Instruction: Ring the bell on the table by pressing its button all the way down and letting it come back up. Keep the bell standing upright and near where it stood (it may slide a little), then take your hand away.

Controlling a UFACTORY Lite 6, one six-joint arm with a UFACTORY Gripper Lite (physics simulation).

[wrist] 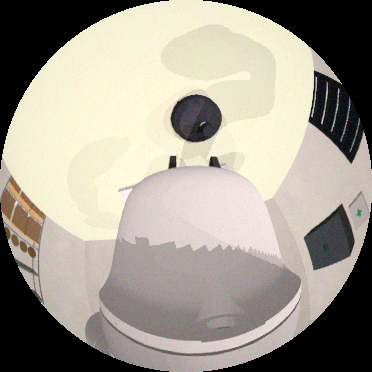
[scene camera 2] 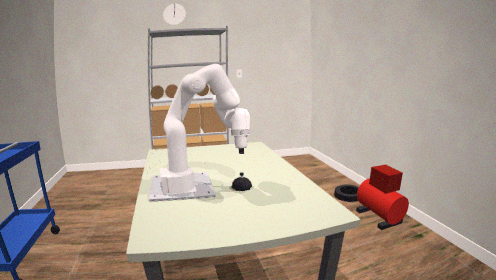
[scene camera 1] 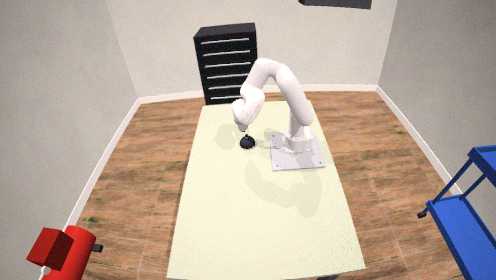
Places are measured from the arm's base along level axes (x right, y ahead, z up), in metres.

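Pixels of known places: hand, tool point: [wrist: 193, 175] [scene camera 2: 241, 151] [scene camera 1: 243, 128]; arm's base, link origin: [scene camera 2: 180, 187] [scene camera 1: 295, 143].
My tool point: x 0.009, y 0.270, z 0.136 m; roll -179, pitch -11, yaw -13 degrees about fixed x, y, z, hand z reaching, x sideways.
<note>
Ahead of a thing's pixels: the offset from my tool point to its middle. Level surfaces: height alone.
A black dome-shaped bell {dx +0.041, dy -0.014, dz -0.113 m} [scene camera 1: 247, 143] [scene camera 2: 241, 184] [wrist: 192, 114] stands upright on the pale table {dz -0.146 m} [scene camera 1: 225, 225] [scene camera 2: 195, 230]. Its small button {dx +0.041, dy -0.014, dz -0.085 m} [scene camera 2: 241, 174] [wrist: 204, 126] stands up above the dome, with a visible gap between it and the fingers. My gripper [scene camera 1: 244, 131] [scene camera 2: 241, 150] [wrist: 194, 162] is above the bell, pointing down and not touching it. In the wrist view its two black fingertips are apart, with nothing between them. The gripper is open.
The arm's base plate [scene camera 1: 287, 162] [scene camera 2: 205, 192] is bolted on the table beside the bell. A black drawer cabinet [scene camera 1: 227, 31] stands behind the table. A blue cart [scene camera 1: 442, 202] [scene camera 2: 39, 172] and a red compressor [scene camera 1: 82, 242] [scene camera 2: 382, 202] stand on the floor around it.
</note>
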